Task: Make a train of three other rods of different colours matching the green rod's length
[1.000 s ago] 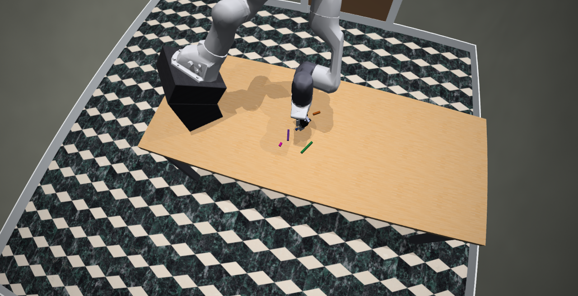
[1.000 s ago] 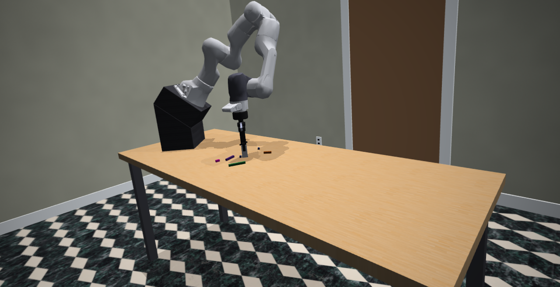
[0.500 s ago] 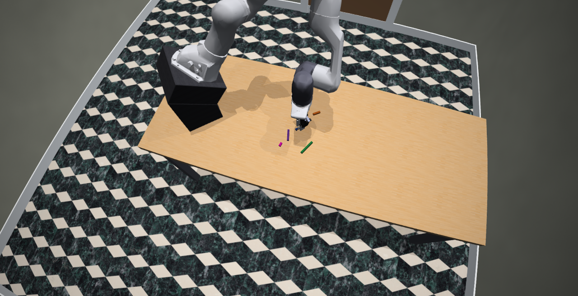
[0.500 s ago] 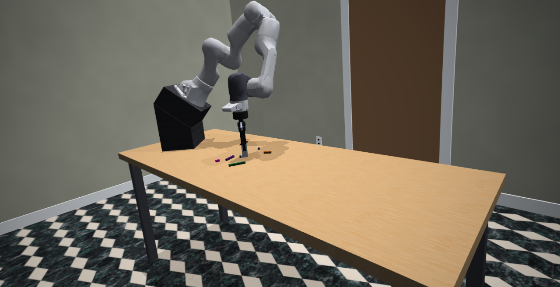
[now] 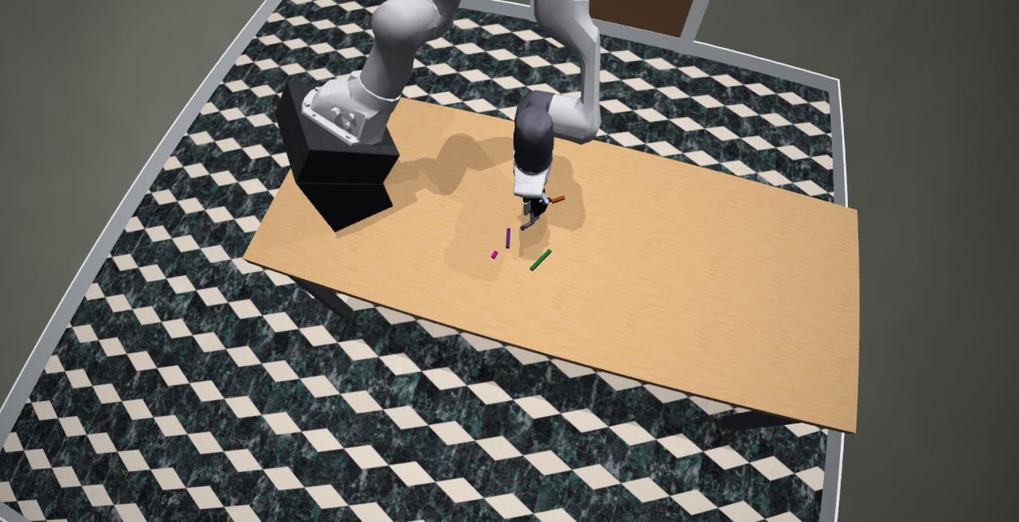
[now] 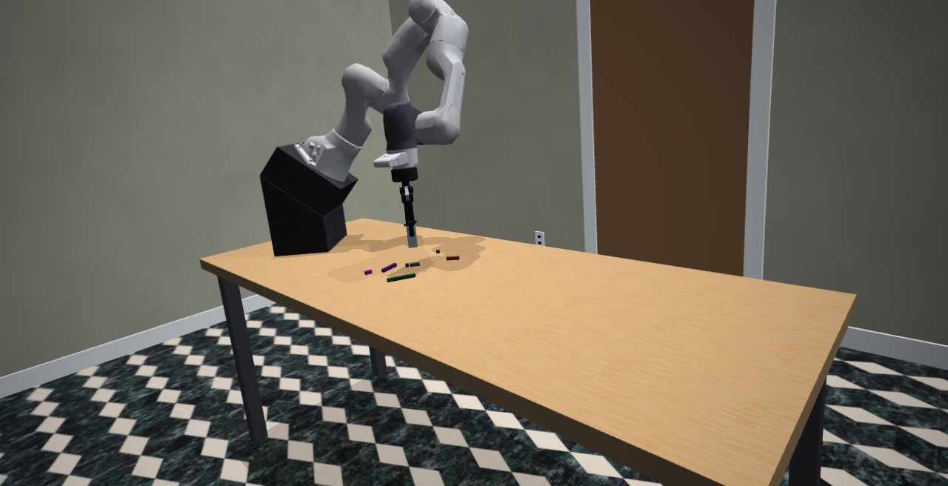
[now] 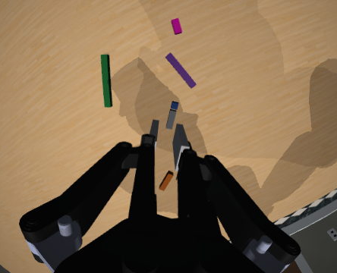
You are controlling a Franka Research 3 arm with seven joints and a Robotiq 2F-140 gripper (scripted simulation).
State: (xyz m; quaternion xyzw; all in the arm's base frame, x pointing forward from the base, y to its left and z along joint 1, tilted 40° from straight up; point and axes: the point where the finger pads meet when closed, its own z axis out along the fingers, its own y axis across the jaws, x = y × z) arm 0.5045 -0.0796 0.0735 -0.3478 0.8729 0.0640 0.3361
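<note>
Right now the orange rod is 10 cm to the left of my hand, 9 cm below it and 6 cm ahead of it. Round my hand: purple rod (9 cm below, 6 cm to the right, 5 cm behind); grey rod (9 cm below, 1 cm behind); green rod (10 cm to the right, 9 cm below, 5 cm ahead).
</note>
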